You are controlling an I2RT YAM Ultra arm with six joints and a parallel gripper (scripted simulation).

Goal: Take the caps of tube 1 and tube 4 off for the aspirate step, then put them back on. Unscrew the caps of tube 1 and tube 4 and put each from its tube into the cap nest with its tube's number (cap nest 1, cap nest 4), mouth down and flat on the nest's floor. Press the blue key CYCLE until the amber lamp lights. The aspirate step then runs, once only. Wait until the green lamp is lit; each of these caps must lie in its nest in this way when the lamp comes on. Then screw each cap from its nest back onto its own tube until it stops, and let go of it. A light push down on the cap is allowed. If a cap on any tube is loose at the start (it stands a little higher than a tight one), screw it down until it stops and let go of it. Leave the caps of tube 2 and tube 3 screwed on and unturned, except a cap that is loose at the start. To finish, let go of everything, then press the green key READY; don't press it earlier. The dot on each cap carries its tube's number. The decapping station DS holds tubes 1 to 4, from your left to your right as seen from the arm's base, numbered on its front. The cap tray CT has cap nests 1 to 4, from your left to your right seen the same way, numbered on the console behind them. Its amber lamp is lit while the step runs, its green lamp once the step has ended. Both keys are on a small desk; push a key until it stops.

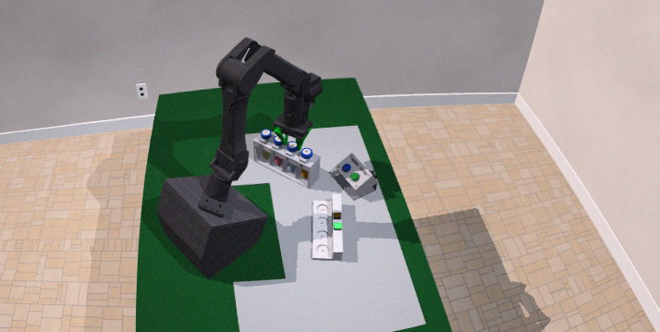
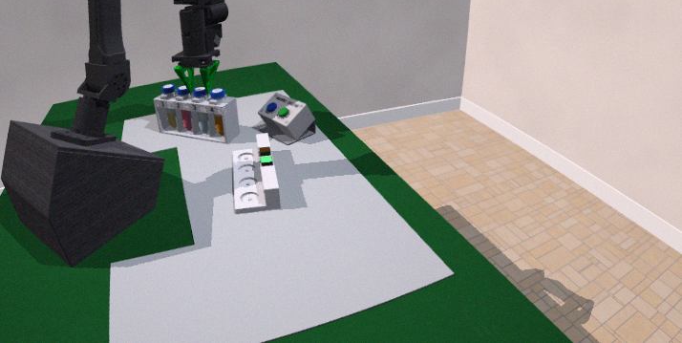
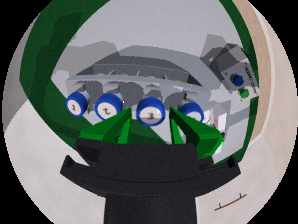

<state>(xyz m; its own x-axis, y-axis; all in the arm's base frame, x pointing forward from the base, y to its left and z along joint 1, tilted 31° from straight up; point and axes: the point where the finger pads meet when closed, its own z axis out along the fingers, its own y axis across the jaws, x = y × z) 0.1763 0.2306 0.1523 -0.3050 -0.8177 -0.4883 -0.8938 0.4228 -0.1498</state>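
My gripper is now 20 cm short of the green key, 5 cm to the left of it and 5 cm above it. Also, from my hand: blue key: 17 cm ahead, 5 cm below, 2 cm to the right.
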